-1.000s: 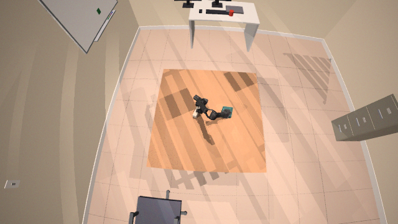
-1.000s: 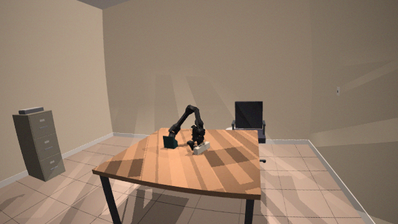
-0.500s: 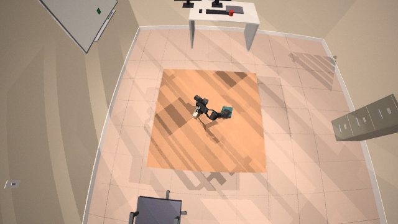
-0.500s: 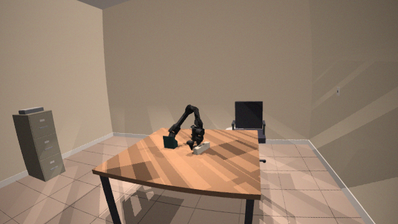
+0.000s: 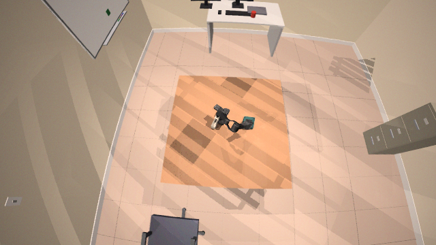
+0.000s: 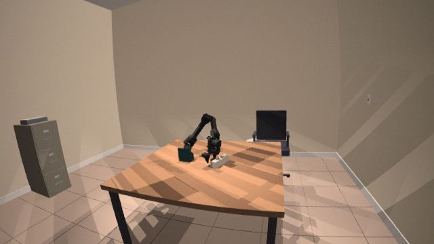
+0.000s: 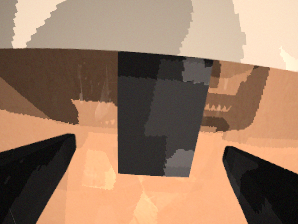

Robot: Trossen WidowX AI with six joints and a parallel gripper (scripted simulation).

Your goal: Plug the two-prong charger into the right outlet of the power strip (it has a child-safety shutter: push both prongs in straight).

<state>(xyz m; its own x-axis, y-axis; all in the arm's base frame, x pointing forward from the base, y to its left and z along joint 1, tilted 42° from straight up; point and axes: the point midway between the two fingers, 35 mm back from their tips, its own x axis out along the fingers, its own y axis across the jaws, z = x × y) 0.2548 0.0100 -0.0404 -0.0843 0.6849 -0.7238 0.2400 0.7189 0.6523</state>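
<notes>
The dark two-prong charger is 4 cm ahead of my gripper tip, 1 cm to the right of it and 1 cm above it.
</notes>
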